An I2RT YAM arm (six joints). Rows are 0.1 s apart.
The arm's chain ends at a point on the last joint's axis. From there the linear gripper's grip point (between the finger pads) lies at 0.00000 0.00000 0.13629 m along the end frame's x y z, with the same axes.
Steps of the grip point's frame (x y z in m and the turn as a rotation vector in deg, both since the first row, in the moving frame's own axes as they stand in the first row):
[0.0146, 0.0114, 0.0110, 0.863, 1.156, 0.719]
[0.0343, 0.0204, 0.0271, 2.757, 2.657, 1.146]
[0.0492, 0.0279, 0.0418, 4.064, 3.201, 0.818]
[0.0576, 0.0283, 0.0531, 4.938, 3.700, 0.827]
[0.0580, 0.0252, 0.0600, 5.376, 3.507, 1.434]
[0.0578, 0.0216, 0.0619, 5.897, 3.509, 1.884]
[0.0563, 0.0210, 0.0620, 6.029, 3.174, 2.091]
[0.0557, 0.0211, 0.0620, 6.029, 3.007, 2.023]
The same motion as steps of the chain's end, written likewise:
[0.0118, 0.0134, 0.0110, 0.863, 1.156, 0.719]
[0.0279, 0.0269, 0.0274, 2.757, 2.657, 1.146]
[0.0415, 0.0375, 0.0424, 4.064, 3.201, 0.818]
[0.0487, 0.0400, 0.0539, 4.938, 3.700, 0.827]
[0.0495, 0.0379, 0.0609, 5.376, 3.507, 1.434]
[0.0492, 0.0355, 0.0629, 5.897, 3.509, 1.884]
[0.0485, 0.0352, 0.0630, 6.029, 3.174, 2.091]
[0.0483, 0.0353, 0.0629, 6.029, 3.007, 2.023]

